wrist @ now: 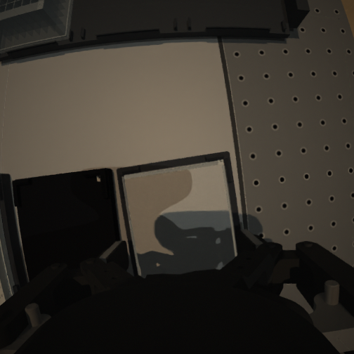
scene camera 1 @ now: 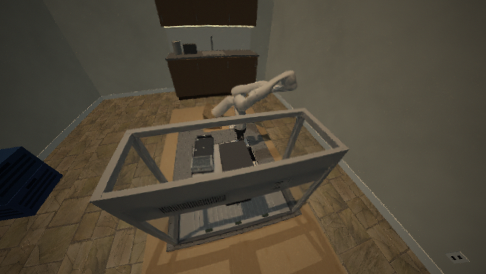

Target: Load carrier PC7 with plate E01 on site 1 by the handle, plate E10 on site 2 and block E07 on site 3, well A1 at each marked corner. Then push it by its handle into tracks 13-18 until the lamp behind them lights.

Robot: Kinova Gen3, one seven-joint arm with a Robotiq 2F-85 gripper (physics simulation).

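Frame: origin at the arm's base, x ahead, y left, z up, level; millimetres.
Seen in the pictures: arm's base, origin of the base link: (scene camera 1: 215, 113).
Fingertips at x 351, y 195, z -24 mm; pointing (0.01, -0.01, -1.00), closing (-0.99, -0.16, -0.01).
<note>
Offsets run from my fingertips to a thing's top centre. "spot": to the spot under its first point.
My gripper (scene camera 1: 241, 139) (wrist: 181, 247) is open and empty. In the wrist view its fingers stand over the near part of a pale flat rectangle (wrist: 212, 192) in a dark frame, one finger towards each side; shadow covers its near part. A black rectangle (wrist: 65, 220) lies left of it. The dark carrier {dy -252, dx +65, dz -1 mm} (scene camera 1: 203, 146) (wrist: 175, 15) lies along the top of the wrist view, and a translucent gridded block {dy -244, dx +171, dz +21 mm} (scene camera 1: 202, 163) (wrist: 52, 22) sits on its end nearer the frame. The pale grooved track deck (scene camera 1: 230, 218) shows under the frame. Labels, marked corners and the lamp cannot be made out.
A large grey open frame (scene camera 1: 215, 192) stands over the tracks. A big dark flat panel {spot: dy -42, dx +473, dz +428 mm} (scene camera 1: 236, 155) lies beside the carrier, close to my gripper. A perforated grey board (wrist: 300, 165) spreads at the right of the wrist view. A blue crate (scene camera 1: 25, 182) stands at the far left.
</note>
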